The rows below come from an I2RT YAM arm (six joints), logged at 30 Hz.
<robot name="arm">
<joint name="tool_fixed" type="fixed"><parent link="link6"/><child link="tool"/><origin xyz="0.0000 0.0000 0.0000"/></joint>
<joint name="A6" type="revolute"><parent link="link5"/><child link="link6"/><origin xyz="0.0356 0.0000 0.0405" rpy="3.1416 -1.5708 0.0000"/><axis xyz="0 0 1"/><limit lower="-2.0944" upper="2.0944"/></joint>
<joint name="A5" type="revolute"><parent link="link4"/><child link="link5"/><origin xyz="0.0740 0.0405 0.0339" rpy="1.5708 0.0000 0.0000"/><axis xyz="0 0 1"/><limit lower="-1.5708" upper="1.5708"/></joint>
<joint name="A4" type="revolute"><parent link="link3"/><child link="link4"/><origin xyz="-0.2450 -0.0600 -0.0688" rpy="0.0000 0.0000 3.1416"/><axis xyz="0 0 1"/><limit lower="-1.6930" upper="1.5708"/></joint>
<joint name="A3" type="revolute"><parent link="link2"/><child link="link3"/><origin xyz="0.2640 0.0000 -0.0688" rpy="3.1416 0.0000 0.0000"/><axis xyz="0 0 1"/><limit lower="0.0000" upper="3.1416"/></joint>
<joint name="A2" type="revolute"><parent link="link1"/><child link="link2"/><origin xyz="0.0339 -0.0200 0.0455" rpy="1.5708 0.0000 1.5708"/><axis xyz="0 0 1"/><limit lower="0.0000" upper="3.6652"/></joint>
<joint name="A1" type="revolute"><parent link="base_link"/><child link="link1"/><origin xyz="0.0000 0.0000 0.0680" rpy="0.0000 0.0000 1.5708"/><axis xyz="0 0 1"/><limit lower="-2.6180" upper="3.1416"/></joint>
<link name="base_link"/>
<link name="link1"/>
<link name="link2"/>
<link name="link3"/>
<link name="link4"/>
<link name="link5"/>
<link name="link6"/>
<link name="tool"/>
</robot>
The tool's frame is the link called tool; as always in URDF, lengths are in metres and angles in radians.
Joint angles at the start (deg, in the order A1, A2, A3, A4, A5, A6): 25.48 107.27 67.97 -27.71 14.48 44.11
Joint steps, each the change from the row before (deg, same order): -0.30 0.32 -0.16 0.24 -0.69 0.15; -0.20 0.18 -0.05 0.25 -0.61 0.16; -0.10 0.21 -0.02 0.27 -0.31 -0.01; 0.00 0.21 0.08 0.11 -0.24 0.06; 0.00 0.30 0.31 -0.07 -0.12 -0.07; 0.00 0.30 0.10 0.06 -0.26 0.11; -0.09 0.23 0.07 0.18 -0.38 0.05; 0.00 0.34 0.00 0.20 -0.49 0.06; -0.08 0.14 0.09 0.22 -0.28 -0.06
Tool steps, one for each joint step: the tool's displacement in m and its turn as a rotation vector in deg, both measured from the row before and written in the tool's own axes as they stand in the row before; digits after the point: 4 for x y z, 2 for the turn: 0.0001 -0.0013 0.0027 -0.20 0.61 0.36; -0.0003 -0.0005 0.0015 -0.36 0.39 0.34; -0.0001 -0.0001 0.0014 -0.21 0.18 0.09; 0.0001 0.0004 0.0010 -0.16 0.18 0.06; -0.0005 0.0009 0.0009 -0.04 0.13 -0.08; 0.0003 0.0004 0.0015 -0.09 0.28 0.08; -0.0003 0.0001 0.0013 -0.25 0.24 0.14; 0.0007 0.0003 0.0020 -0.25 0.44 0.03; -0.0006 0.0003 0.0007 -0.28 0.07 0.05
